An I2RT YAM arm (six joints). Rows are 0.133 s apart.
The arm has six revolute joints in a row. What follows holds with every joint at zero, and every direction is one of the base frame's.
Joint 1 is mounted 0.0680 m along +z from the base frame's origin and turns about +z.
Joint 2 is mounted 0.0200 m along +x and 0.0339 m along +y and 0.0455 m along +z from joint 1 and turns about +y.
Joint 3 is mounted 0.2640 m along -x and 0.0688 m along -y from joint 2 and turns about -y.
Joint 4 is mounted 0.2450 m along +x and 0.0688 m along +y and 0.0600 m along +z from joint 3 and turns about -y.
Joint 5 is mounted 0.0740 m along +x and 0.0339 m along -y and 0.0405 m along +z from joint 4 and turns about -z.
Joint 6 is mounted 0.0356 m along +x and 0.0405 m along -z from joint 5 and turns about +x.
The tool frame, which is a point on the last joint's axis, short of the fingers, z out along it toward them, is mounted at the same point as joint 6; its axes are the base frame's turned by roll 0.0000, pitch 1.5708 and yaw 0.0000 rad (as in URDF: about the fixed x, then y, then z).
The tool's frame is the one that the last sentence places.
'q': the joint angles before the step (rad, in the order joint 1, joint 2, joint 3, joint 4, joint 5, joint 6). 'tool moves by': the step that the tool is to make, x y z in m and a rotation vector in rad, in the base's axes. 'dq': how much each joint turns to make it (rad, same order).
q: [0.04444, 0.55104, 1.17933, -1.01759, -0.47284, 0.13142]
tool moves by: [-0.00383, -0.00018, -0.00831, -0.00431, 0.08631, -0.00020]
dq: [0.00010, -0.00002, -0.00001, -0.08658, 0.00047, -0.00034]
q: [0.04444, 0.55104, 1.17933, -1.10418, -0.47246, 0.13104]
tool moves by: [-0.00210, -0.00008, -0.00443, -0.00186, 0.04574, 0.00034]
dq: [0.00006, 0.00000, -0.00113, -0.04464, -0.00033, 0.00002]
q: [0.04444, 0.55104, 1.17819, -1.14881, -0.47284, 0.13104]
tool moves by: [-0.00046, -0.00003, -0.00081, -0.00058, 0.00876, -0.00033]
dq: [0.00012, -0.00002, -0.00003, -0.00874, 0.00048, 0.00007]
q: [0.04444, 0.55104, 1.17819, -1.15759, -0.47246, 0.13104]
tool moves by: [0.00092, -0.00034, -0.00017, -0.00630, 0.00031, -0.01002]
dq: [-0.00021, 0.00194, -0.00074, 0.00186, 0.01164, -0.00050]
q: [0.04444, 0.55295, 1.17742, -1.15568, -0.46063, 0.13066]
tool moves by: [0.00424, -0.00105, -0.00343, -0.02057, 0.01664, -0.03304]
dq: [0.00010, 0.00725, -0.01183, 0.00156, 0.03861, 0.00005]
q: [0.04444, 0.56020, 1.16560, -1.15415, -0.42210, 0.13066]
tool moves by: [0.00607, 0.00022, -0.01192, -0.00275, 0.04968, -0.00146]
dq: [-0.00002, 0.00230, -0.04422, -0.00308, 0.00151, 0.00036]
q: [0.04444, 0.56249, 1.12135, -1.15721, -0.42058, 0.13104]
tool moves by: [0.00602, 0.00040, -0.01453, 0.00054, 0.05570, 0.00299]
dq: [-0.00009, 0.00000, -0.05419, -0.00115, -0.00426, 0.00069]
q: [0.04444, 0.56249, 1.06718, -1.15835, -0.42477, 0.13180]
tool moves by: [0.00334, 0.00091, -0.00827, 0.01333, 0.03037, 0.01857]
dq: [-0.00006, 0.00075, -0.03207, 0.00305, -0.02371, -0.00004]
